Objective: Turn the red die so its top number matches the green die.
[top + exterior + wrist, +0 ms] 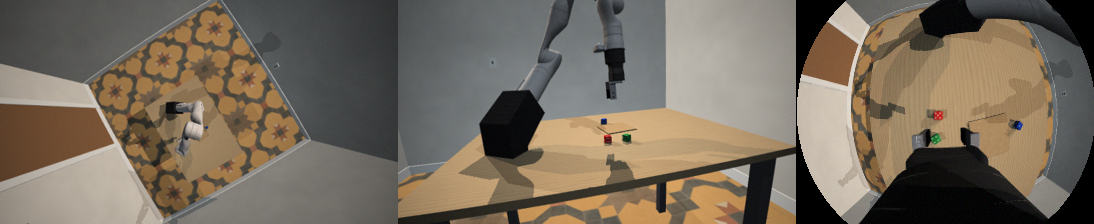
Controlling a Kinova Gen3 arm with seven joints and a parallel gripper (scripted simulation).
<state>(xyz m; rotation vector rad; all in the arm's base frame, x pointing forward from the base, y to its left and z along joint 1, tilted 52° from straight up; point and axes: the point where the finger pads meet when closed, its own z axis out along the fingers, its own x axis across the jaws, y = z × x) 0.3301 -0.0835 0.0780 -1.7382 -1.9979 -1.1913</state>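
My hand is 17 cm above the red die, 3 cm to the left of it and 2 cm past it. From my hand the other things lie so: tan mat: 18 cm below, 16 cm to the left, 1 cm ahead; blue die: 25 cm to the left, 17 cm below, 6 cm behind; green die: 17 cm below, 5 cm ahead, 2 cm to the right.
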